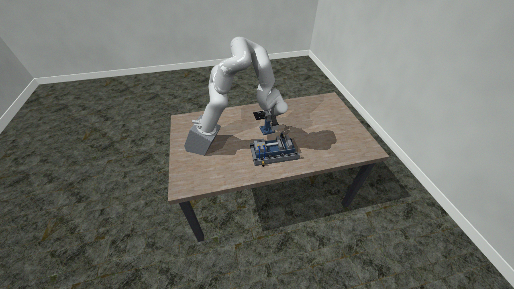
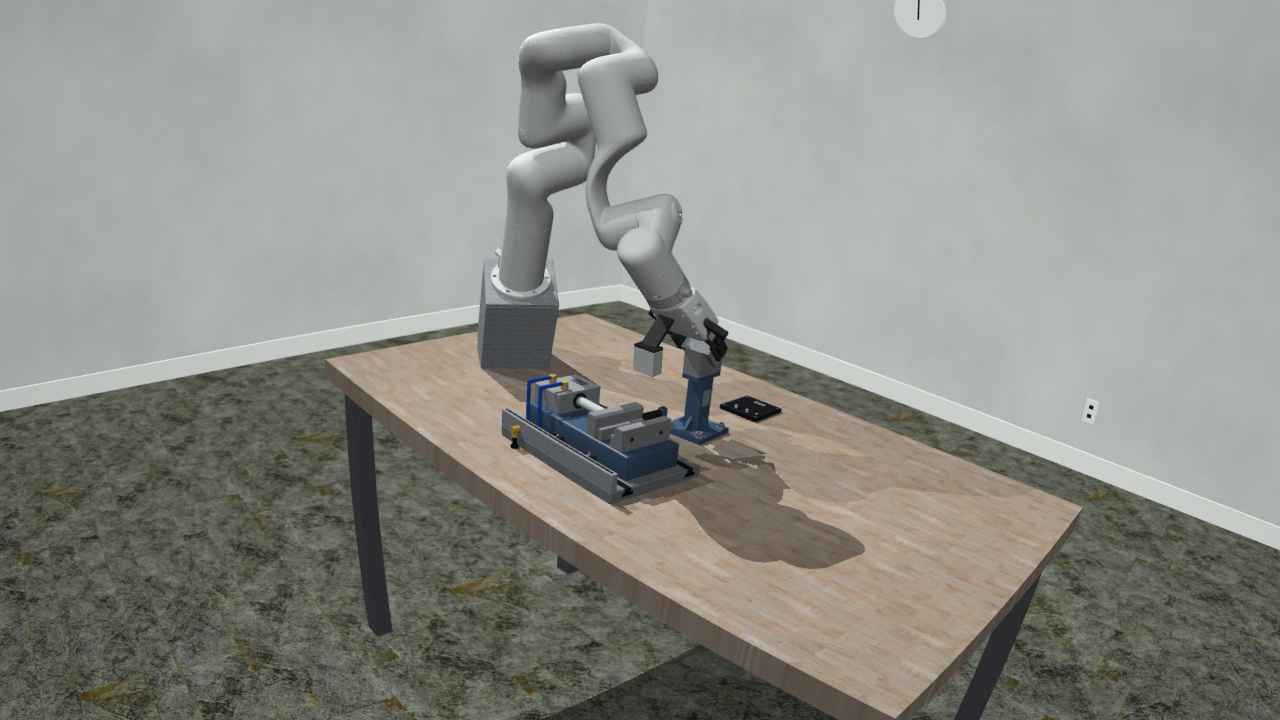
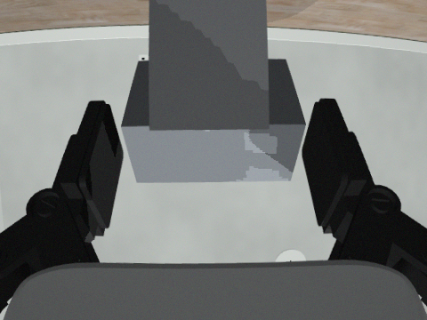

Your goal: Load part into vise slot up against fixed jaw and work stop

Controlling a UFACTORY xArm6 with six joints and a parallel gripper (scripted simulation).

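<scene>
Right now my hand is 1 cm to the right of the grey block and 1 cm above it. From my hand the other things lie so: cylinder rod: 21 cm to the right, 9 cm below, 3 cm behind; dark work stop rod: 17 cm to the right, 8 cm below, 6 cm ahead; blue v-block stand: 11 cm below, 1 cm to the left.
</scene>
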